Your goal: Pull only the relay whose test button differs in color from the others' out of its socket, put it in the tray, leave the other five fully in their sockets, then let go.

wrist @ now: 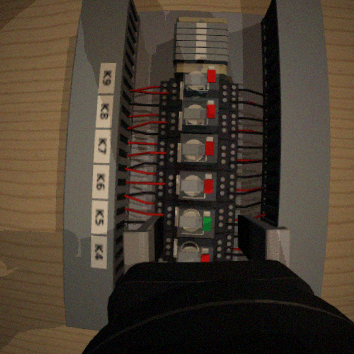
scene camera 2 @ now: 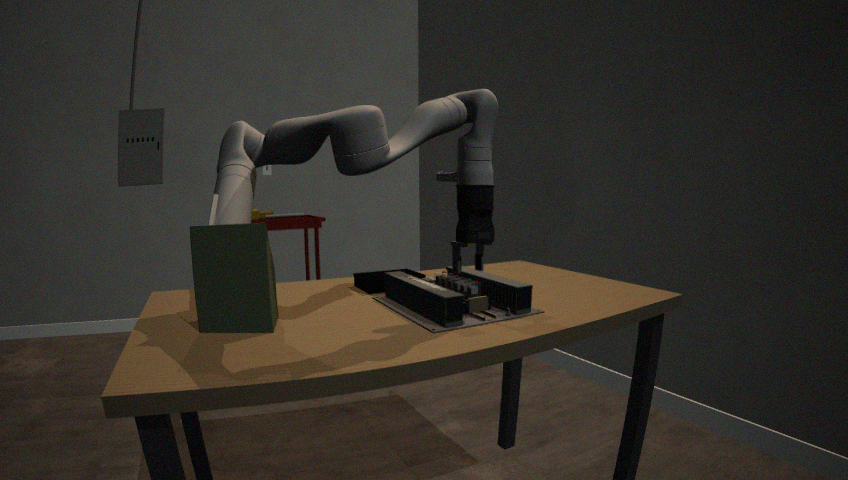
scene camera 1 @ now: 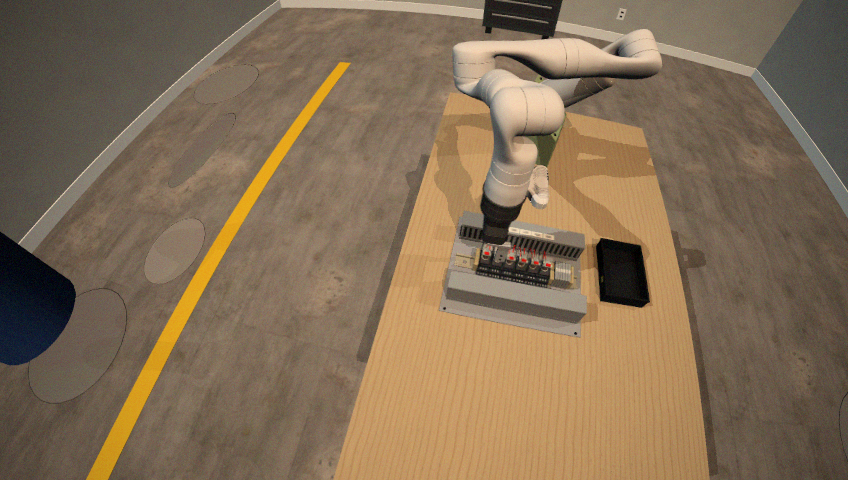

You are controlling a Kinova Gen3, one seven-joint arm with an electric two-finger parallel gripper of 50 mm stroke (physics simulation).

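Frame: origin at the arm's base, x ahead, y left, z up, level; centimetres.
Seen in the pictures: gripper, fingertip midpoint: (wrist: 200, 231) (scene camera 2: 468, 271) (scene camera 1: 499, 248); arm's base, link origin: (scene camera 2: 227, 243).
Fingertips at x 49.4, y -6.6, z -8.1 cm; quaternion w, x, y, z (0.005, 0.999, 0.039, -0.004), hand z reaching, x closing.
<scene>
Pixels of each thing's top centre, then the offset from my fingertips to it. "pt": a spot on its surface instead.
- relay with the green test button, top centre: (wrist: 195, 223) (scene camera 2: 466, 279) dy +0.3, dx -0.3, dz -1.8 cm
- K4, top centre: (wrist: 193, 260) (scene camera 2: 473, 281) (scene camera 1: 487, 250) dy -2.5, dx -0.2, dz -1.8 cm
- K6, top centre: (wrist: 197, 185) (scene camera 2: 459, 277) (scene camera 1: 512, 254) dy +3.0, dx -0.3, dz -1.8 cm
- K7, top centre: (wrist: 198, 147) (scene camera 2: 453, 275) (scene camera 1: 524, 257) dy +5.8, dx -0.4, dz -1.8 cm
- K8, top centre: (wrist: 199, 110) (scene camera 2: 447, 273) (scene camera 1: 536, 259) dy +8.6, dx -0.5, dz -1.8 cm
- K9, top centre: (wrist: 200, 74) (scene camera 1: 548, 261) (scene camera 2: 441, 271) dy +11.4, dx -0.5, dz -1.8 cm
- black tray, top centre: (scene camera 1: 624, 268) (scene camera 2: 388, 274) dy +31.8, dx -5.8, dz -5.2 cm
- duct, surface spot: (wrist: 92, 45) pt dy +14.1, dx -9.6, dz -2.5 cm
The relay with the green test button (wrist: 193, 221) sits in its socket in the K5 row. In scene camera 1 the gripper hides it. The other five relays have red buttons and sit in the same row: K4 (wrist: 189, 249), K6 (wrist: 192, 186), K7 (wrist: 192, 150), K8 (wrist: 194, 115) and K9 (wrist: 196, 82). My gripper (scene camera 1: 498, 254) (scene camera 2: 467, 268) (wrist: 200, 231) is open and empty, pointing down over the row. Its fingers stand on either side of the green-button relay, with gaps between. How low the tips reach is unclear. The black tray (scene camera 1: 623, 302) (scene camera 2: 370, 282) stands beside the panel.
Grey wire ducts (scene camera 1: 514, 297) (wrist: 302, 150) run along both sides of the relay row. The other duct (wrist: 92, 45) bears the K4 to K9 labels. Red and black wires lie between ducts and sockets. Grey terminal blocks (scene camera 1: 562, 273) (wrist: 201, 41) stand past K9, toward the tray.
</scene>
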